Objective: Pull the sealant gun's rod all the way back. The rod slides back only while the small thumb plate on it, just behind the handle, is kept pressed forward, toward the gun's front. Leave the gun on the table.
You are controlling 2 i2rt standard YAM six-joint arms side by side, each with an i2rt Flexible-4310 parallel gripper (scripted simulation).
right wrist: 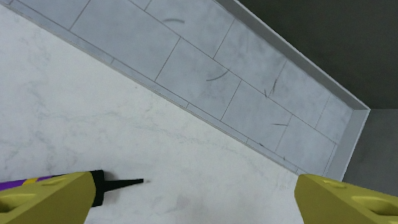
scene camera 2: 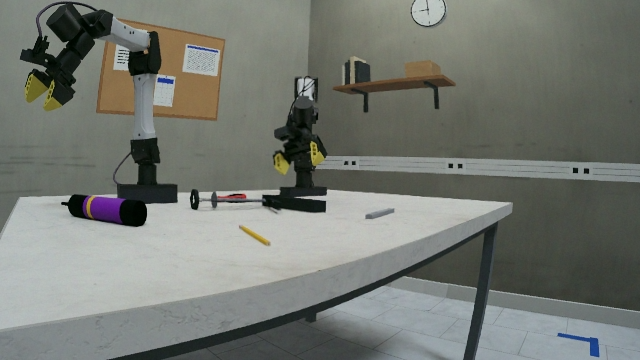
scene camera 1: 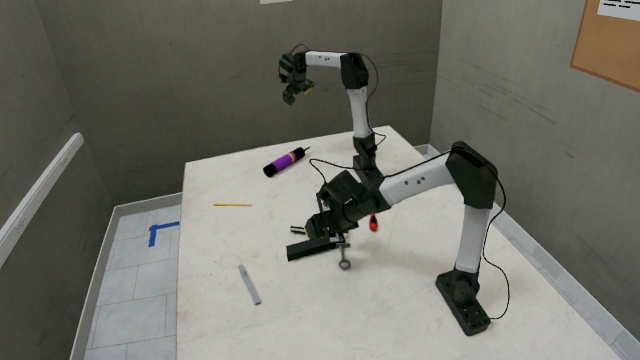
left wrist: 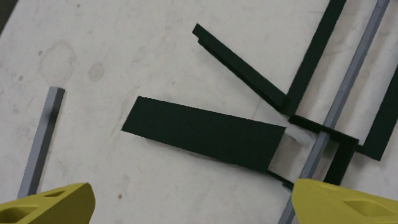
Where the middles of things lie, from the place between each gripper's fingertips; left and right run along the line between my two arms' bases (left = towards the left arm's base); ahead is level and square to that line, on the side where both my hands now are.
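Labels:
My right gripper [scene camera 2: 36, 105] is 140 mm to the right of the cartridge [scene camera 2: 124, 211], 100 mm short of it and 230 mm above it. There is a grey bar [left wrist: 34, 167] too, and counted from my right hand it is 360 mm ahead, 770 mm to the left and 250 mm below.
The grey bar is 50 mm to the left of my left hand [scene camera 2: 298, 169], 110 mm below it and 250 mm ahead of it. As for the cartridge, it is 580 mm to the right of my left hand, 90 mm below it and 10 mm behind it.

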